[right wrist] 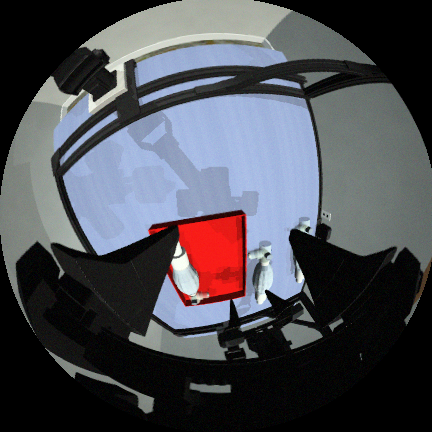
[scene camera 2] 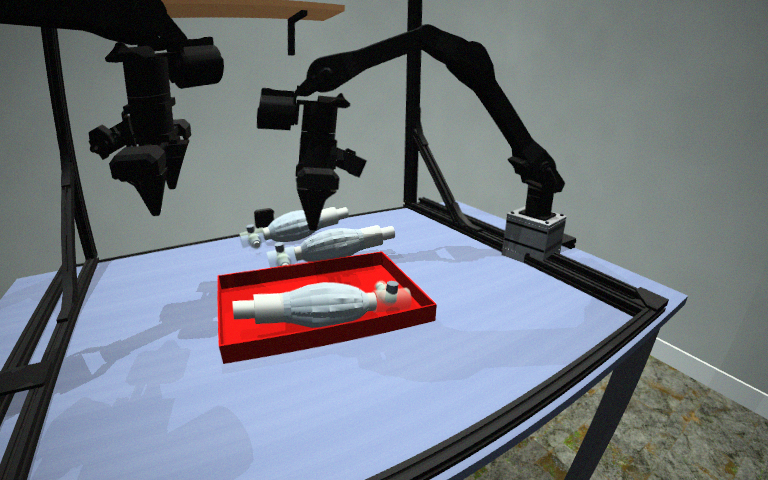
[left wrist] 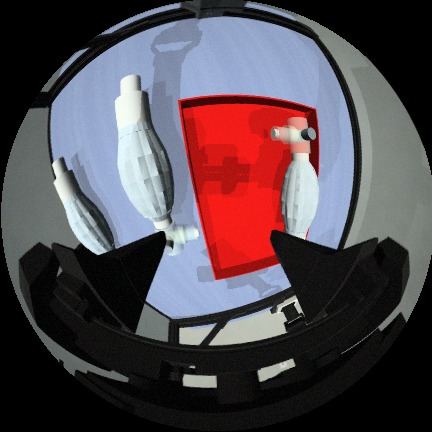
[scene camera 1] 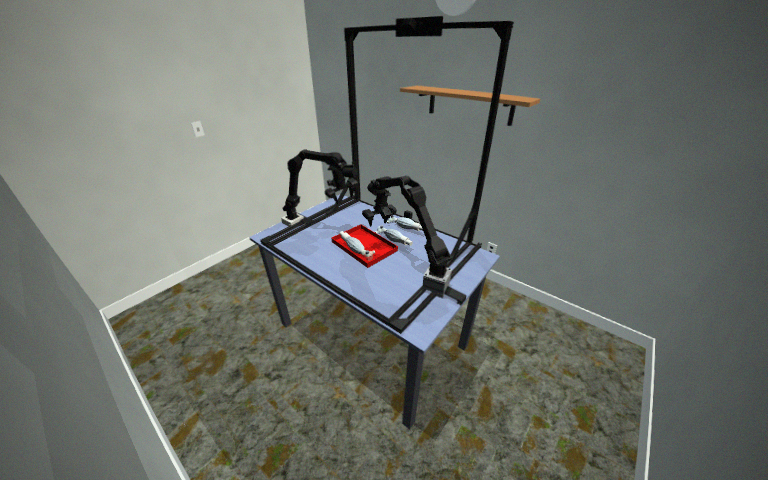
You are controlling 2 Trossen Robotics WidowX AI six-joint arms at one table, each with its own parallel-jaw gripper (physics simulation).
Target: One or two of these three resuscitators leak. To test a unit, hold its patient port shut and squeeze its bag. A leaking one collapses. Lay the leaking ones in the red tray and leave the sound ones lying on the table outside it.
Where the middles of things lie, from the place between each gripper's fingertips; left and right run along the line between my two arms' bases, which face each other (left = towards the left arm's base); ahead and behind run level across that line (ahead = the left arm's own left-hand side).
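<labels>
My left hand is 30 mm to the left of the red tray (scene camera 2: 239, 340), 80 mm short of it and 100 mm above it.
My right gripper, for its part, is 8 cm short of the red tray, 17 cm above it and 20 cm to the right of it.
</labels>
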